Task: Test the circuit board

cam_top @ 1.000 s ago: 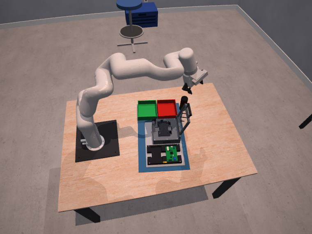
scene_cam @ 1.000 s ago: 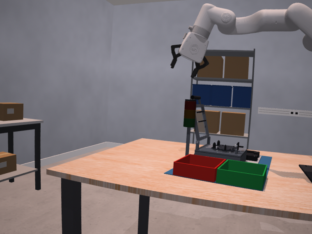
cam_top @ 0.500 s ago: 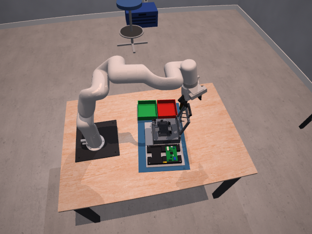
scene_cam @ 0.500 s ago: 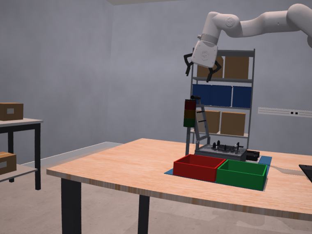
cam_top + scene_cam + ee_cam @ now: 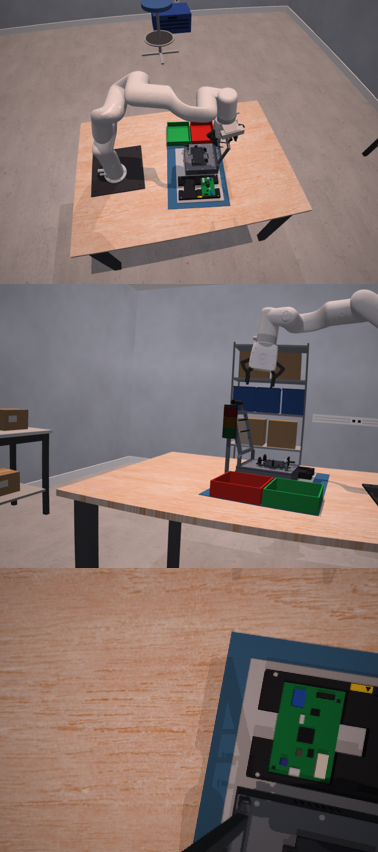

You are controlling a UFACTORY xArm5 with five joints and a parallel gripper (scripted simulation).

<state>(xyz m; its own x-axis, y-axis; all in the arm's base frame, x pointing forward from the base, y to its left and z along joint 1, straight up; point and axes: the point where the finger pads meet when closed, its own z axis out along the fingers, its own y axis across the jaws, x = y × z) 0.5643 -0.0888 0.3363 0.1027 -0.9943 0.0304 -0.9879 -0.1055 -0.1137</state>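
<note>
My hand is 320 mm above the green circuit board, 60 mm to the left of it and 60 mm past it. From my hand the other things lie so: red bin: 330 mm below, 310 mm to the left, 30 mm behind; lid: 160 mm below, 100 mm to the left, 30 mm ahead; green bin: 330 mm below, 320 mm to the left, 180 mm behind.
</note>
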